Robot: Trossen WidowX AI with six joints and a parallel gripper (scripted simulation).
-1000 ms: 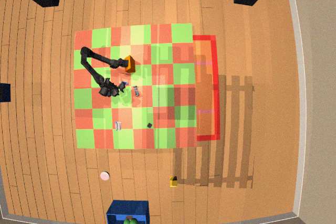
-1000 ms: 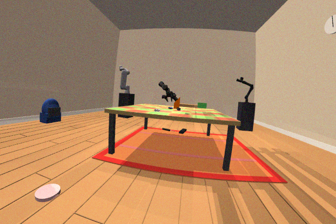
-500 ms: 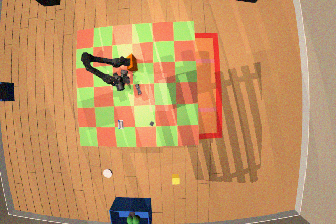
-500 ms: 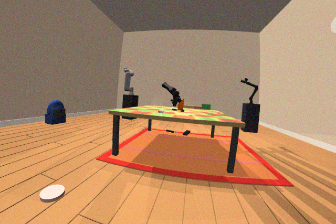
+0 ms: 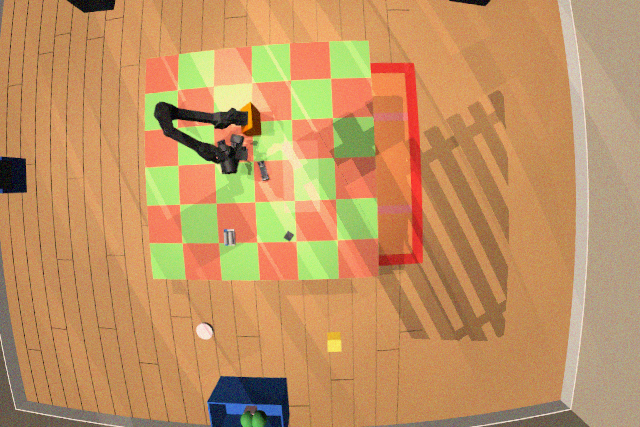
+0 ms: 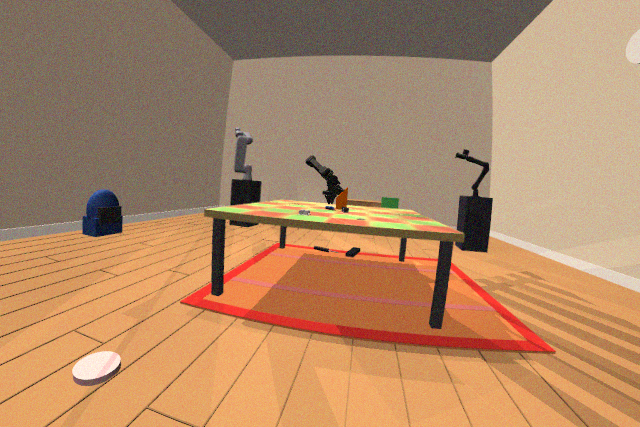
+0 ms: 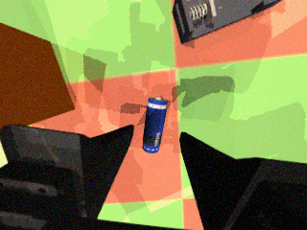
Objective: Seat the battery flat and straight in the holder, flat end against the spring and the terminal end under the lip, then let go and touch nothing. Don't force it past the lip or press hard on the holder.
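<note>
The battery lies 2 cm below my gripper tip. Round my gripper tip: remote battery door 41 cm ahead, 27 cm to the left, 4 cm below.
</note>
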